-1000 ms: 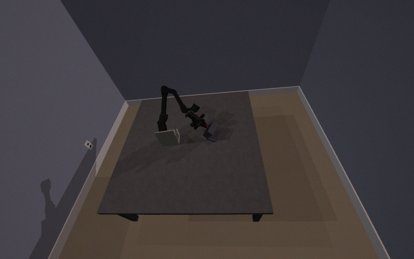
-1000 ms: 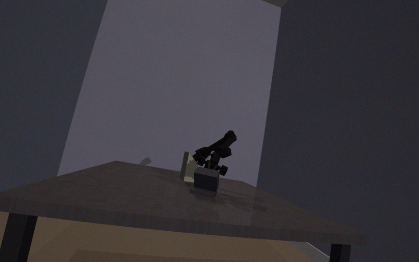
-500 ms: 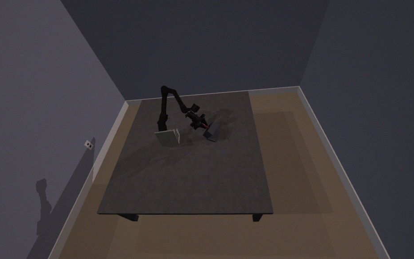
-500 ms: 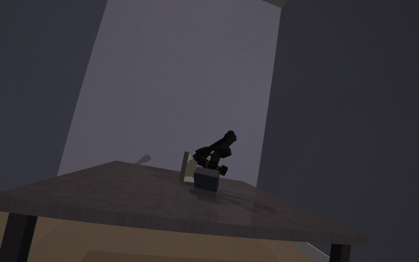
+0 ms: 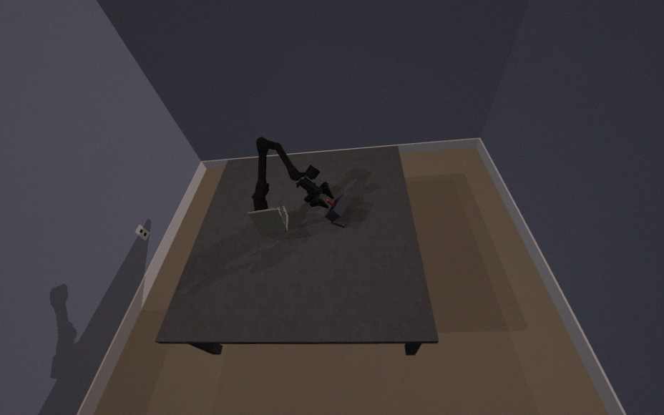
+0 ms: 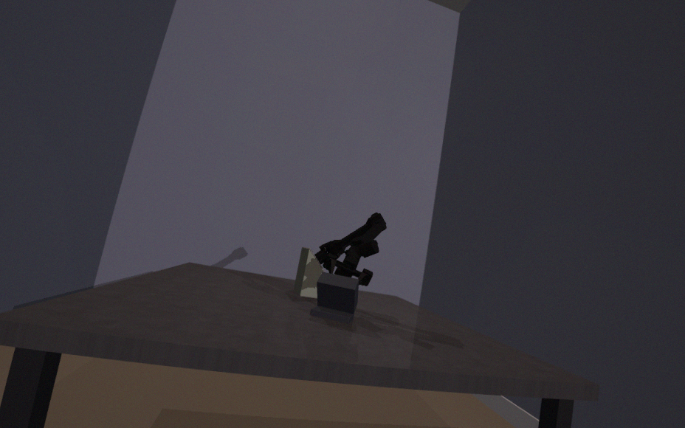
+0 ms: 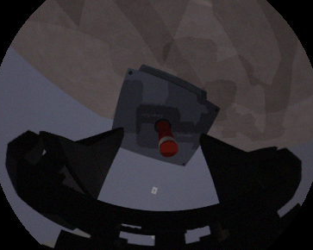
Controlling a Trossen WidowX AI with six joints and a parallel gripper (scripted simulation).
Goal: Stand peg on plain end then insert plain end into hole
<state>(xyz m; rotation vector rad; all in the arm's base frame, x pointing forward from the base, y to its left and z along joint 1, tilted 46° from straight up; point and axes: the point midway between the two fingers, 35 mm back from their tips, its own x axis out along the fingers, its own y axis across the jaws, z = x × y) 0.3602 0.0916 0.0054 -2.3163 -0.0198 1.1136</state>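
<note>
Right now the red peg is 10 mm behind my gripper tip and 10 mm to the left of it. The rest, counted from my gripper tip: panel: 40 mm ahead, 20 mm to the right, 30 mm below.
</note>
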